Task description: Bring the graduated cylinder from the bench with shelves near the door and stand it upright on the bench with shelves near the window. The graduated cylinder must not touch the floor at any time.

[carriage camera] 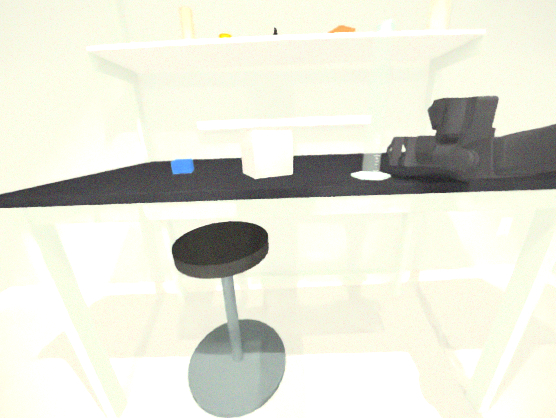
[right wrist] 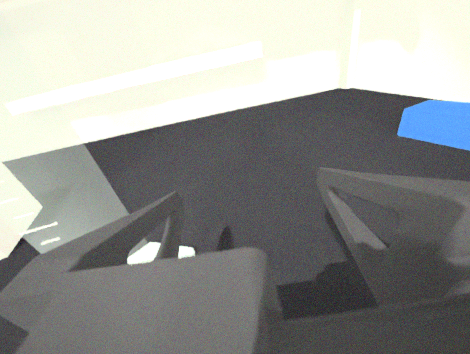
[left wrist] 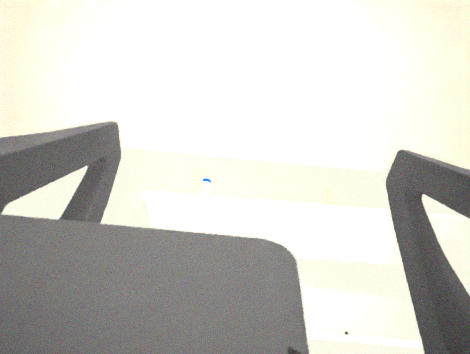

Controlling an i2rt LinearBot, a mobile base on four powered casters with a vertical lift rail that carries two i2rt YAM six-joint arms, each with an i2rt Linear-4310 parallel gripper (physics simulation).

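Frame: origin at the left arm's base, x right, y ahead, z up, level; metres.
Seen in the pictures: left gripper, between the fingertips: [left wrist: 256, 152]; right gripper, between the fingertips: [carriage camera: 405, 149] [right wrist: 247, 187].
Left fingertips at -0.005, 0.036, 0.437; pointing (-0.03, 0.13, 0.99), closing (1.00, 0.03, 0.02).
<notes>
A point is followed by its place in that frame, as x, y, z.
The graduated cylinder [carriage camera: 371, 162] {0.589, 0.490, 0.339} [right wrist: 80, 185] {0.618, 0.502, 0.405} is clear with white marks and stands upright on a white base on the black bench top [carriage camera: 125, 182] {-0.097, 0.565, 0.299} [right wrist: 250, 130] {0.742, 0.868, 0.299}. Its pale upper part is hard to make out. My right gripper [carriage camera: 391, 152] [right wrist: 247, 187] {0.695, 0.529, 0.366} is open and empty, low over the bench, just right of the cylinder in the carriage view. In the right wrist view the cylinder is outside the fingers, beyond the left one in the picture, which partly hides its base. My left gripper [left wrist: 256, 152] {-0.005, 0.036, 0.437} is open and empty, facing a pale wall.
A white box [carriage camera: 270, 152] {0.332, 0.558, 0.368} and a blue block [carriage camera: 182, 166] [right wrist: 440, 122] are on the bench. A shelf [carriage camera: 280, 45] {0.382, 0.915, 0.737} above holds several small items. A black-topped stool [carriage camera: 220, 250] {0.144, 0.596, 0.045} stands under the bench. A blue-capped bottle [left wrist: 206, 181] {-0.140, 0.961, 1.363} shows in the left wrist view.
</notes>
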